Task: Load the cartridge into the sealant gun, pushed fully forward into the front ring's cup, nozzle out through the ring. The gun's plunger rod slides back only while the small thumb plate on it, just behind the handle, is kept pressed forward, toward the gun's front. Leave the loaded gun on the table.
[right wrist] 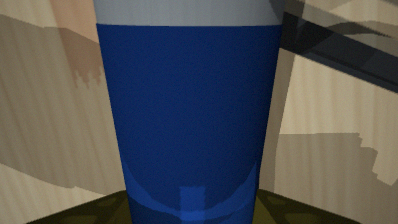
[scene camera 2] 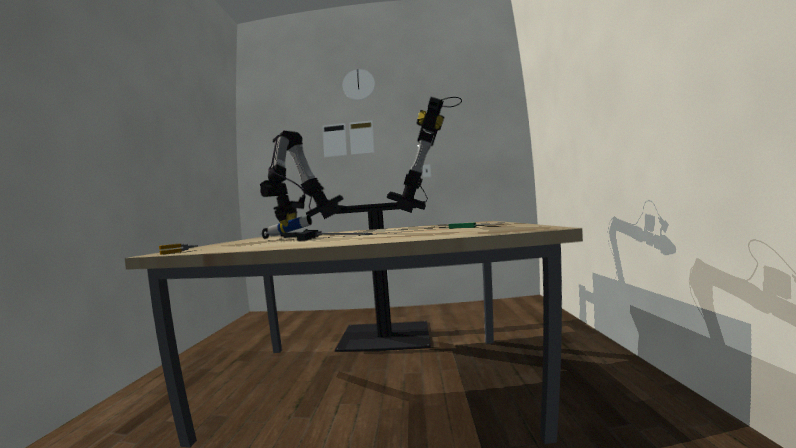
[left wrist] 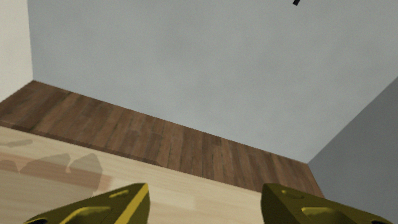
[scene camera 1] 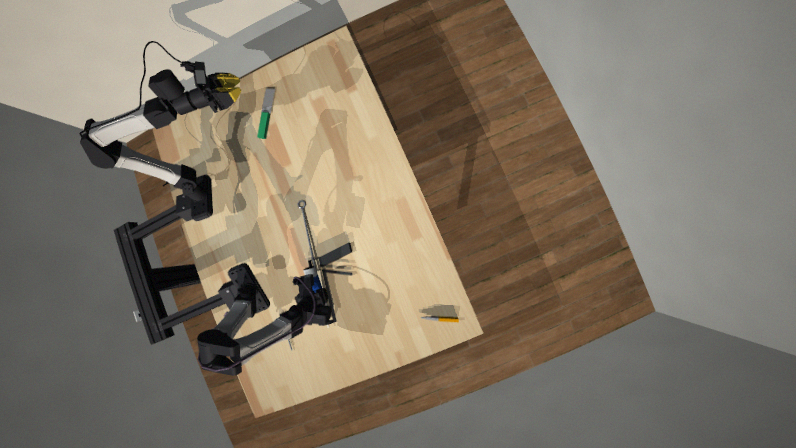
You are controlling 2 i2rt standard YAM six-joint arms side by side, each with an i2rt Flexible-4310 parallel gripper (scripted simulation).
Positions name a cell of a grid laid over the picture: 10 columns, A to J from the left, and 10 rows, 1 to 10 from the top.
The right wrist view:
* my right gripper: E9
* cartridge: E5
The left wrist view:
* my left gripper: F9
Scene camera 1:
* my left gripper: D2
